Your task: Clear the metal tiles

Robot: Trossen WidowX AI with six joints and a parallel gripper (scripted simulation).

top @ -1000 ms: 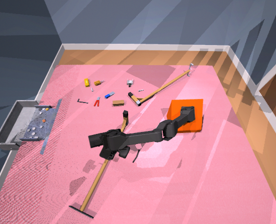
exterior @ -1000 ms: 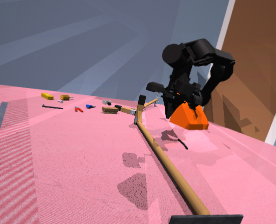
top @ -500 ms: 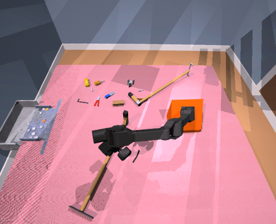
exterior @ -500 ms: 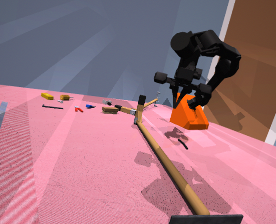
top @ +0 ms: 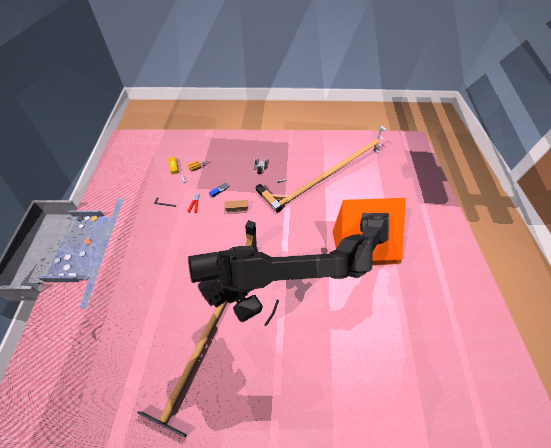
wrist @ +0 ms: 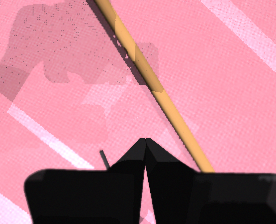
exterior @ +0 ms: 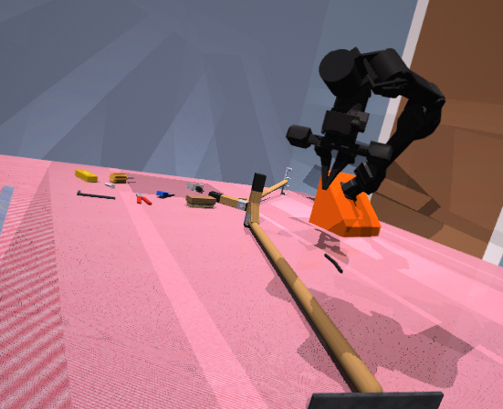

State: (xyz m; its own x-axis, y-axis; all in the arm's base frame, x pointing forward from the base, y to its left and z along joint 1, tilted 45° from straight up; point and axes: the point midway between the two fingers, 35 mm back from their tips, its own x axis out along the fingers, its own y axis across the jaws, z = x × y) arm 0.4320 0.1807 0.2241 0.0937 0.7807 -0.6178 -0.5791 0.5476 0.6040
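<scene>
The long scraper is 100 mm below my gripper tip and 60 mm ahead of it. From my gripper tip the other things lie so: wooden block 430 mm to the right, 150 mm below, 40 mm ahead; black strip 160 mm below, 120 mm behind, 20 mm to the right; blue tool 520 mm to the right, 160 mm below, 120 mm ahead.
</scene>
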